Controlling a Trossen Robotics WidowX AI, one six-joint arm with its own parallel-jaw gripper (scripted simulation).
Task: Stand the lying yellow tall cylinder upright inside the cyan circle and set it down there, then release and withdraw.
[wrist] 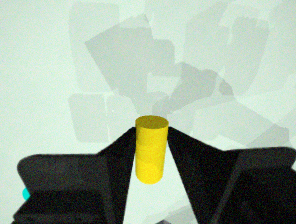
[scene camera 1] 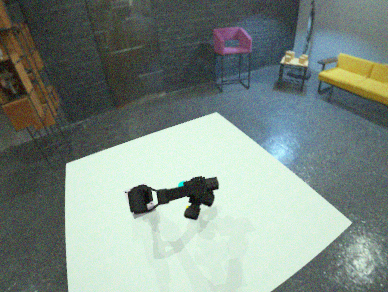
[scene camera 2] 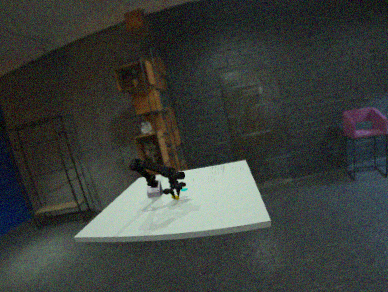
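Note:
There is a yellow tall cylinder here, and it is being carried by my gripper.

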